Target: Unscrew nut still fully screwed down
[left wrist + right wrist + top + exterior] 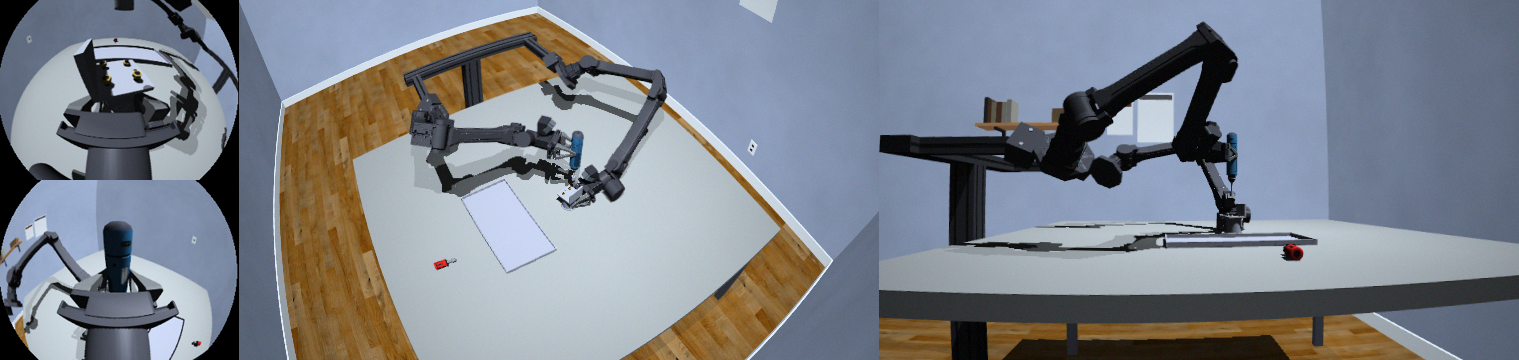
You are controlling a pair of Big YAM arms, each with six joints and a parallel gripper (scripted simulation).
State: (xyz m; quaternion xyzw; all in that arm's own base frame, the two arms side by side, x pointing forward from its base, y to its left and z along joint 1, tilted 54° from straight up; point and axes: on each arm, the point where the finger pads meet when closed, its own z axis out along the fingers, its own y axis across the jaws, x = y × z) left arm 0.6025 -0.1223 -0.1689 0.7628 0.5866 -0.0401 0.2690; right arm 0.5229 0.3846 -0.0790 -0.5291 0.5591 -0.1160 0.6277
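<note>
The bracket lies 50 mm above my left hand. Round my left hand: red tool 590 mm to the right, 30 mm ahead, 10 mm below.
</note>
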